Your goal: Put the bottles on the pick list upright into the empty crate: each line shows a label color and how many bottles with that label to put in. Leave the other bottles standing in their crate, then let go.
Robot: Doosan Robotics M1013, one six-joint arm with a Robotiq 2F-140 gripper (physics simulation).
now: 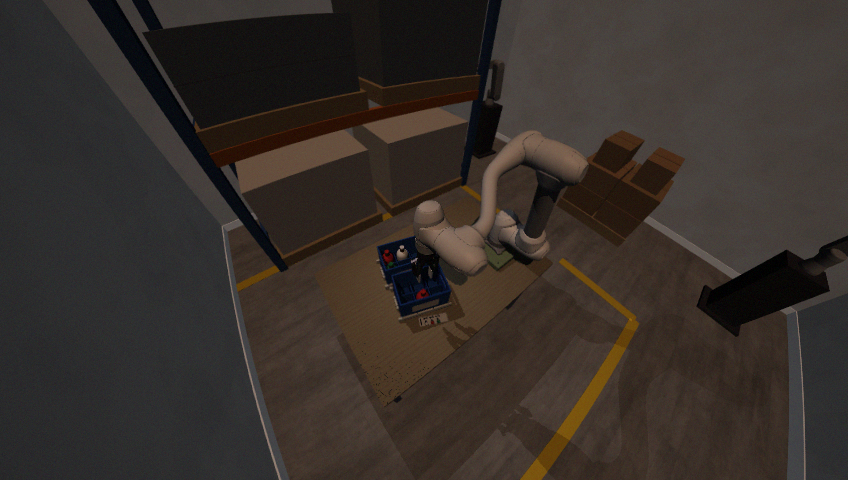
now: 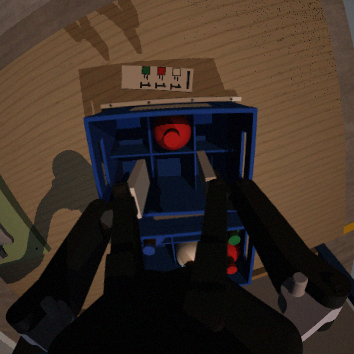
Note:
In view: the gripper (image 2: 172,167), a red bottle (image 2: 171,132) and a pick list (image 2: 132,76).

